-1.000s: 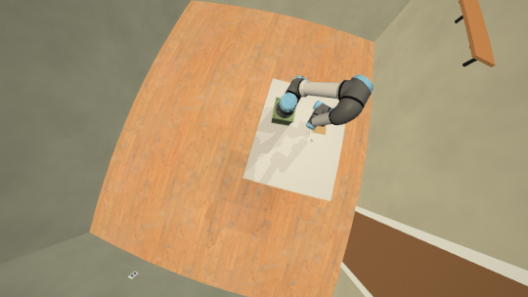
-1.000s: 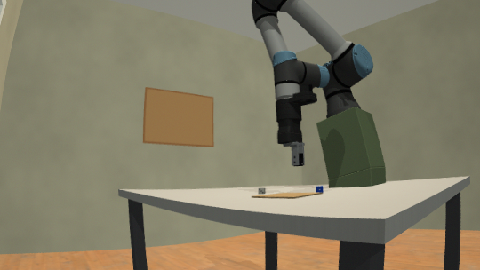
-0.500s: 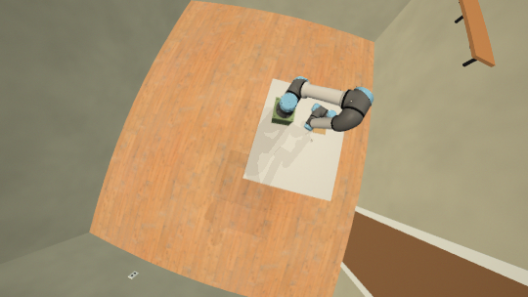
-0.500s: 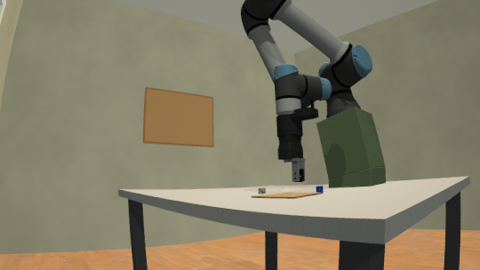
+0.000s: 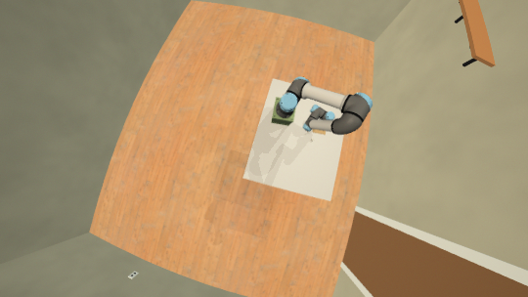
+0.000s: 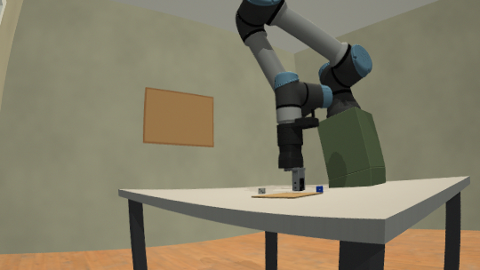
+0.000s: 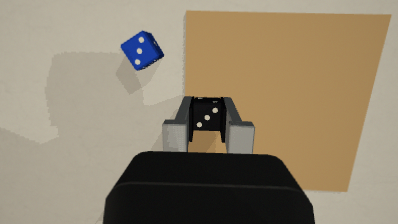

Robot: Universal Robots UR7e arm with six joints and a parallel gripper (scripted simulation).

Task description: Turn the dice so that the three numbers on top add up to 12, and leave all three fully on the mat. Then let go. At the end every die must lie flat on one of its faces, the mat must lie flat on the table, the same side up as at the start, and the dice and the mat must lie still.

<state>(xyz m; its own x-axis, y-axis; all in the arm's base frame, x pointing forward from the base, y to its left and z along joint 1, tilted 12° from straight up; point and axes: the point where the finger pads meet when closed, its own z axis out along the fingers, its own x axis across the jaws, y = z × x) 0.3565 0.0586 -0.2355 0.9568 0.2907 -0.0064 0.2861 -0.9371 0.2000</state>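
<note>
My gripper is now 1 cm above the black die. The rest, counted from my hand: blue die: 6 cm behind, 3 cm to the left, 2 cm below; white die: 15 cm to the right, 3 cm ahead, 2 cm below; tan mat: 5 cm ahead, 3 cm below, 1 cm to the left.
</note>
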